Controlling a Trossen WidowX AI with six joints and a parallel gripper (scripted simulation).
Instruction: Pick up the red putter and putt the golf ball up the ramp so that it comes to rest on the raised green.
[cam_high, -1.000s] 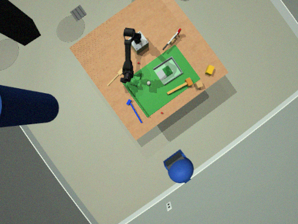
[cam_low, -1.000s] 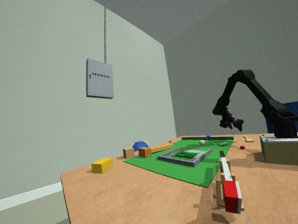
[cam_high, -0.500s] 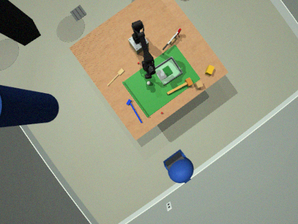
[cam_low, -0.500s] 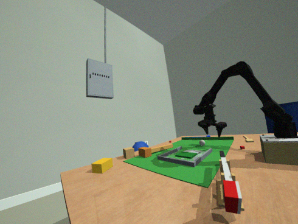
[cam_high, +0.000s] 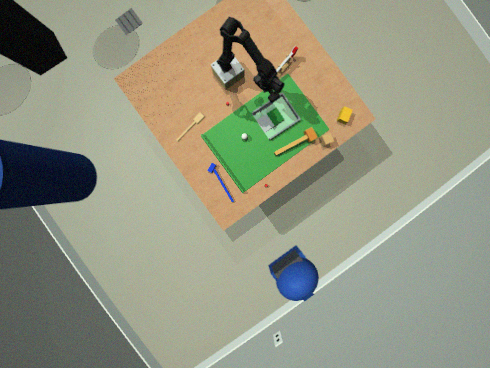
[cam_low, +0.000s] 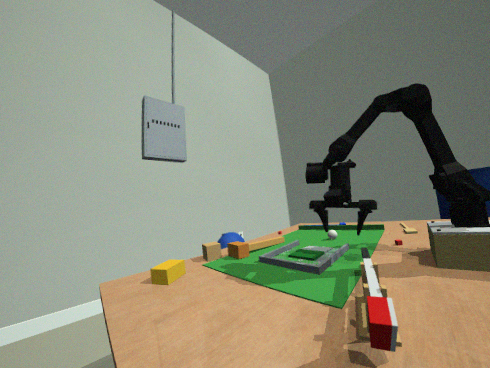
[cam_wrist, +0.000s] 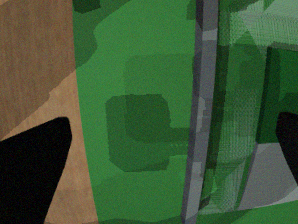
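My gripper tip is now 20 cm to the right of the red putter, 13 cm past it and 3 cm above it. From my gripper tip the other things lie so: tan block 44 cm ahead, 21 cm to the left, 6 cm below; then green mat 19 cm ahead, 11 cm to the right, 9 cm below; then white golf ball 25 cm to the right, 15 cm ahead, 6 cm below.
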